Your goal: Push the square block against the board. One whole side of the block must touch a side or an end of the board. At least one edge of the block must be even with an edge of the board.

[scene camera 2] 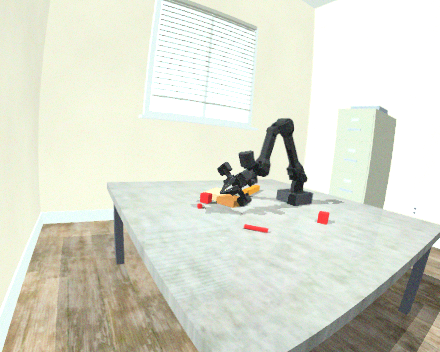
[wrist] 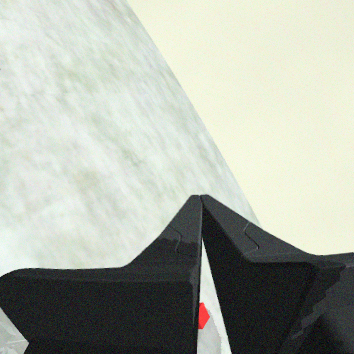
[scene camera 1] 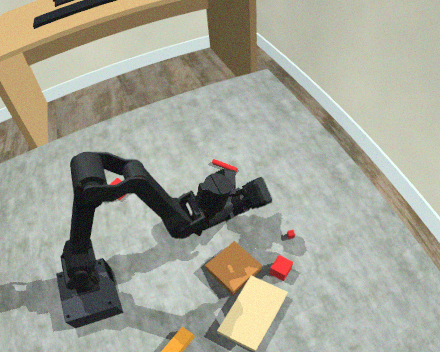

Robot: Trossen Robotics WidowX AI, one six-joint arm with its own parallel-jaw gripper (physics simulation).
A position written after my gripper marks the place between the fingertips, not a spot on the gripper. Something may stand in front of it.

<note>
My gripper (scene camera 1: 264, 190) is shut, with nothing in its grasp. Also in view: a square block (scene camera 1: 232, 268). Also in view: a pale tan board (scene camera 1: 251, 315).
My gripper is seen too in scene camera 2 (scene camera 2: 220, 193) and in the wrist view (wrist: 198, 202). The wrist view misses the pale tan board: it is out of frame. The wrist view misses the square block: it is out of frame.
</note>
